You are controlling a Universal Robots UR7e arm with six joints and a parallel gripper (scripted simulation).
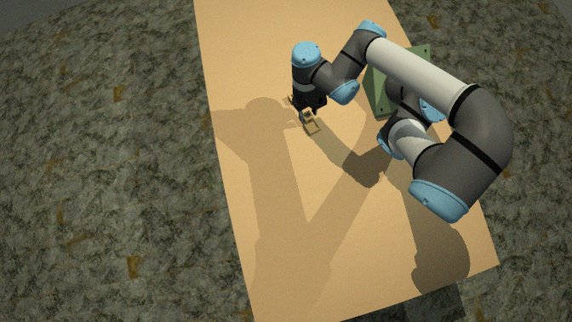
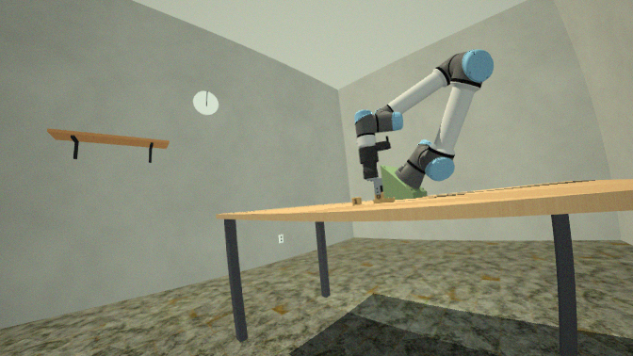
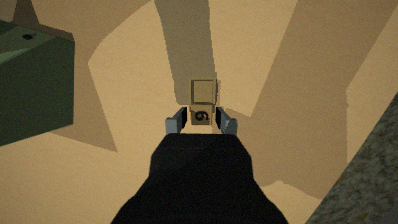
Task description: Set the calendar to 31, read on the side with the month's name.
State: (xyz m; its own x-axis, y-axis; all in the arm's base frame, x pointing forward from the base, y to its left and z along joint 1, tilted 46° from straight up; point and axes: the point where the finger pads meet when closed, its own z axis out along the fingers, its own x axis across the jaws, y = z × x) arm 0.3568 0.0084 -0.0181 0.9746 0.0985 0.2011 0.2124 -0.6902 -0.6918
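Right now the wooden tray is 2 cm to the left of my hand and 4 cm below it.
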